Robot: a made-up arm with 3 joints. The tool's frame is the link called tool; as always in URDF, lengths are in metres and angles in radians. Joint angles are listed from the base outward.
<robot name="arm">
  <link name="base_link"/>
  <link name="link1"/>
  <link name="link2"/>
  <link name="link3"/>
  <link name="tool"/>
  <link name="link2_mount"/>
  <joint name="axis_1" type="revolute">
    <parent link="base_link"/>
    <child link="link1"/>
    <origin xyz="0 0 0.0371" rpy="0 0 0"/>
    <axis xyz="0 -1 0"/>
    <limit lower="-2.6" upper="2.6"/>
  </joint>
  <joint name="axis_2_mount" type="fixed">
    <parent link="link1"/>
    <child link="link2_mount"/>
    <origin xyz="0.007 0.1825 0.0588" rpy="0 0 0"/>
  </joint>
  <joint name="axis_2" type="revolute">
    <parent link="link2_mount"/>
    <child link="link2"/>
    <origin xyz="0.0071 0.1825 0.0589" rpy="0 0 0"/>
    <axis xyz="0 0 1"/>
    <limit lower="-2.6" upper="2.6"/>
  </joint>
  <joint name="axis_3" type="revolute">
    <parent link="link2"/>
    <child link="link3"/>
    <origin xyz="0.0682 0.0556 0.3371" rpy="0 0 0"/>
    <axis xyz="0 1 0"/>
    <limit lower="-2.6" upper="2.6"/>
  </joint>
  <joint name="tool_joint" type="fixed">
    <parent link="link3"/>
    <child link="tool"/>
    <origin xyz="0.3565 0.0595 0.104" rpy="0 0 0"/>
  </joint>
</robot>
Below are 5 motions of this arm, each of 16 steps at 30 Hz.
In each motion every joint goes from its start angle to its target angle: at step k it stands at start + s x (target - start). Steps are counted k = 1, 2, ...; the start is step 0. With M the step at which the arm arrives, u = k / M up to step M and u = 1 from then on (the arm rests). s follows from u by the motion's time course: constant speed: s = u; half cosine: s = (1 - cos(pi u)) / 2; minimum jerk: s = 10 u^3 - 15 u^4 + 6 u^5.
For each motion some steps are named. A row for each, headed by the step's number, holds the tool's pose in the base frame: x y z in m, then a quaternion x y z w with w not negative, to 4 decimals.
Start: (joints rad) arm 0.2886 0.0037 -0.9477
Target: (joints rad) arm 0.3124 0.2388 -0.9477
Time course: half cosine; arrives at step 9
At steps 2, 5, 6, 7, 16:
2: -0.0376 0.4860 0.8662 0.0050 -0.5806 0.0148 0.8140
5: -0.0607 0.5060 0.8615 0.0224 -0.5837 0.0671 0.8089
6: -0.0692 0.5126 0.8595 0.0283 -0.5844 0.0853 0.8065
7: -0.0762 0.5178 0.8579 0.0331 -0.5848 0.1001 0.8043
16: -0.0826 0.5222 0.8564 0.0372 -0.5850 0.1132 0.8022

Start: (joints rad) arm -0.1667 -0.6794 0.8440
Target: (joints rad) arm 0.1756 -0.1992 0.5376
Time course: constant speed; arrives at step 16
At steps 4, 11, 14, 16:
4: 0.4332 0.2519 0.2850 0.0929 0.3957 -0.2600 0.8759
11: 0.4219 0.3304 0.3945 0.0597 0.2744 -0.1632 0.9458
14: 0.4032 0.3676 0.4419 0.0448 0.2179 -0.1212 0.9674
16: 0.3859 0.3932 0.4728 0.0347 0.1791 -0.0932 0.9788

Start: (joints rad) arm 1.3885 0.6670 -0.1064
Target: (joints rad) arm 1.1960 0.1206 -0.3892
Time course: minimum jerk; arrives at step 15
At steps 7, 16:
7: -0.5299 0.6322 0.5162 -0.1086 -0.6783 0.1824 0.7034
16: -0.5082 0.5224 0.6198 -0.0237 -0.7109 0.0554 0.7007

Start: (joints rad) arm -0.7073 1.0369 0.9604
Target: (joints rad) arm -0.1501 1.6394 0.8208
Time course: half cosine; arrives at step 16
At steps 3, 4, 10, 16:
3: 0.2013 0.7377 0.1665 -0.0743 0.6165 0.5121 0.5934
4: 0.1876 0.7417 0.1832 -0.0835 0.5966 0.5268 0.5997
10: 0.0266 0.7547 0.2931 -0.1778 0.4177 0.6402 0.6198
16: -0.0862 0.7435 0.3180 -0.2406 0.3184 0.6902 0.6036

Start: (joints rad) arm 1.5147 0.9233 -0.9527
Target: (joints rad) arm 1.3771 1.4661 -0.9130
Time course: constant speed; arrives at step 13
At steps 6, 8, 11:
6: -0.7995 0.5907 0.1170 -0.1415 -0.7739 0.5354 0.3073
8: -0.7994 0.5894 0.1159 -0.1460 -0.7476 0.5697 0.3087
11: -0.7999 0.5847 0.1144 -0.1513 -0.7059 0.6193 0.3086

